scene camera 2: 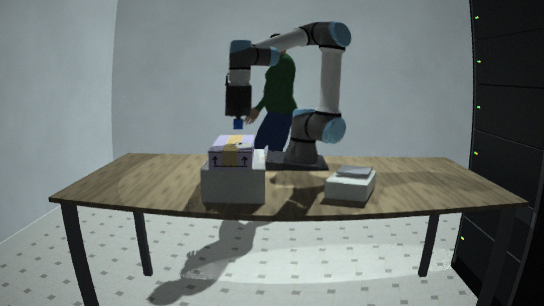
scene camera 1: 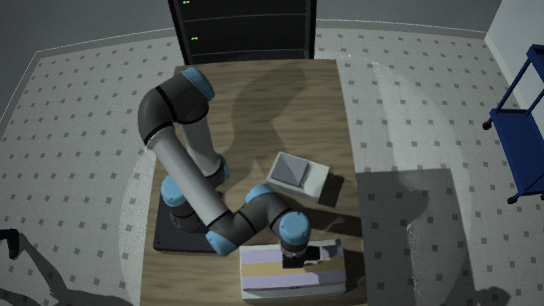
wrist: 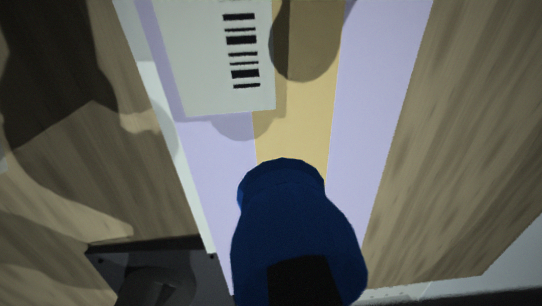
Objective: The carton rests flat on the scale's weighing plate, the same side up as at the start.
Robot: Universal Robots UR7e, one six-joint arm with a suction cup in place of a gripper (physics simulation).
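Places are measured from the arm's base along level axes (x right, y ahead, z up), in metres.
Where they show: hand at its tool point: (scene camera 2: 238,128) (wrist: 281,197); arm's base at its link origin: (scene camera 2: 301,159) (scene camera 1: 188,215) (wrist: 162,286).
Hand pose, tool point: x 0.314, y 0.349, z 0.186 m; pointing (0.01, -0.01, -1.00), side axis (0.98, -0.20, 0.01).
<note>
Each offset is from my tool point to the centre of the thing. Level surfaces: height alone.
The carton {dx +0.015, dy +0.001, dz -0.075 m} (scene camera 1: 265,270) (scene camera 2: 230,159) (wrist: 295,135) is lilac with a tan tape band and lies flat on a white block {dx +0.009, dy +0.000, dz -0.156 m} (scene camera 1: 295,295) (scene camera 2: 233,187). Two printed arrows on its end face point up in the scene camera 2 view. A white barcode label {dx -0.010, dy +0.066, dz -0.046 m} (wrist: 200,65) is on its top. My suction gripper (scene camera 2: 238,125) (wrist: 282,170) hangs above the carton, apart from it, and holds nothing. In the scene camera 1 view the wrist hides its cup. The scale {dx -0.384, dy +0.116, dz -0.173 m} (scene camera 1: 316,184) (scene camera 2: 346,191) is a low white box, turned at an angle, with a grey weighing plate {dx -0.405, dy +0.086, dz -0.141 m} (scene camera 1: 289,171) (scene camera 2: 354,172) on top.
The arm's dark base plate (scene camera 1: 175,239) (scene camera 2: 320,163) is on the wooden table {dz -0.208 m} (scene camera 1: 310,100) (scene camera 2: 150,175), beside the white block. A person in green (scene camera 2: 280,82) stands behind the table. A black rack stands past one table end, and a blue cart is off to the right.
</note>
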